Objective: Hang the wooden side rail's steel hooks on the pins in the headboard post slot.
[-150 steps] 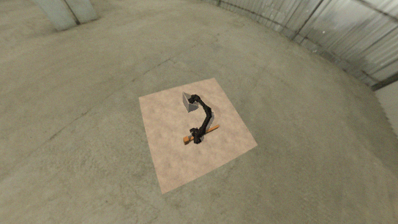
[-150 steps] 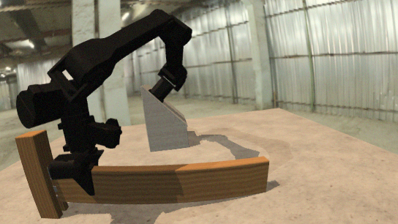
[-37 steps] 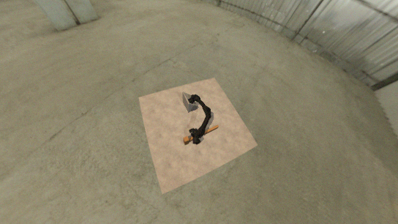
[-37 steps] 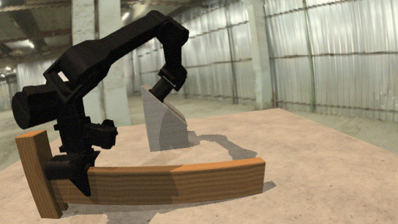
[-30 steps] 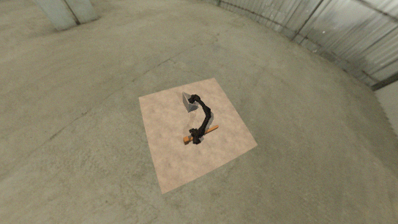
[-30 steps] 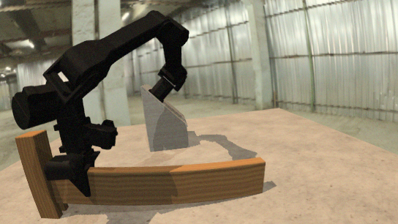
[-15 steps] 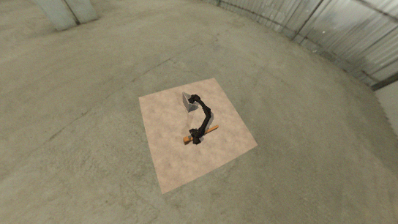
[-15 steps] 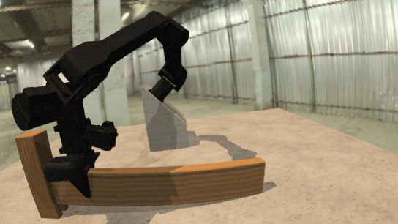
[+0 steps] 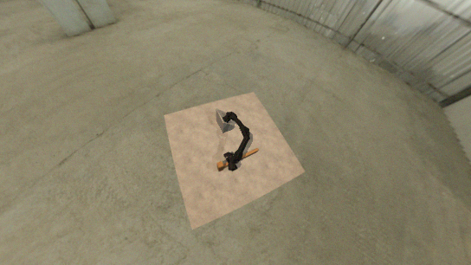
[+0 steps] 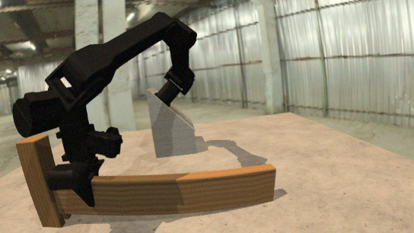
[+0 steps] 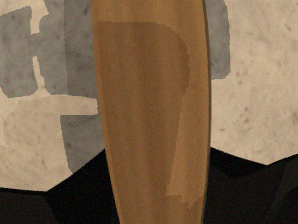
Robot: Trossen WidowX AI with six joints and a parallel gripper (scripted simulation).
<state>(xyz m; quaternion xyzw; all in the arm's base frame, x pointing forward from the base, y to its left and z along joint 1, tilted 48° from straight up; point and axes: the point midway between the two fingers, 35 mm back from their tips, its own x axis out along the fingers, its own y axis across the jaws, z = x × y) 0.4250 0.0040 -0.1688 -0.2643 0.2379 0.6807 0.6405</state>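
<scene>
My gripper tip is 100 mm to the left of the wooden headboard post and 50 mm below it.
</scene>
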